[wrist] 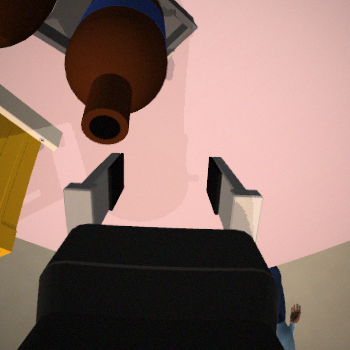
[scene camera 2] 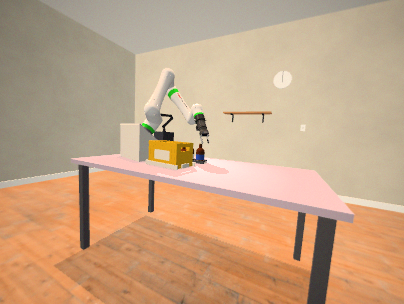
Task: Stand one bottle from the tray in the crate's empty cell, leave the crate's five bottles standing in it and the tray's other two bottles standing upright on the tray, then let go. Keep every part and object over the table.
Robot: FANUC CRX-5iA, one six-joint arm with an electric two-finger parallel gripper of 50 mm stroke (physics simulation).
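Frame: origin at the arm's base, x ahead, y left, z up, level; millimetres.
Seen in the pictures: gripper, fingertip midpoint: [wrist: 165, 171] [scene camera 2: 205, 143].
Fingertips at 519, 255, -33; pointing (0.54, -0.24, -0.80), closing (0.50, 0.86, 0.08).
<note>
Pixels of each thing's middle, then the offset from my fingertips to it, as dx, dy, dz. "spot": a spot on its surface instead. Level surfaces: height alone.
- brown bottle with a blue label, body centre: [wrist: 117, 58] [scene camera 2: 200, 152] -39, -15, -87
- dark tray at a spot on its surface: [wrist: 186, 29] spot: -8, +33, -145
- second brown bottle at a spot on its surface: [wrist: 22, 20] spot: -104, -34, -55
- yellow crate at the middle of its body: [scene camera 2: 170, 153] -105, -292, -83
- pink table at its surface level: dz -170
A brown bottle with a blue label [scene camera 2: 200, 154] [wrist: 116, 60] stands upright on the dark tray [wrist: 186, 29] beside the crate. Part of a second brown bottle [wrist: 22, 20] shows at the top left of the wrist view; the third tray bottle cannot be made out. My gripper [scene camera 2: 205, 141] [wrist: 165, 171] is open and empty, just above the blue-labelled bottle; in the wrist view the bottle's mouth lies ahead of the left finger, not between the fingers. The yellow crate [scene camera 2: 170, 154] [wrist: 15, 165] is left of the gripper; its cells and bottles are mostly hidden.
A pale strip [scene camera 2: 160, 165] [wrist: 30, 117] runs along the crate's foot. A light grey box [scene camera 2: 131, 141] and a black device [scene camera 2: 164, 135] stand behind the crate near the arm's base. The pink table [scene camera 2: 280, 182] extends to the right. A wall shelf [scene camera 2: 247, 113] hangs beyond.
</note>
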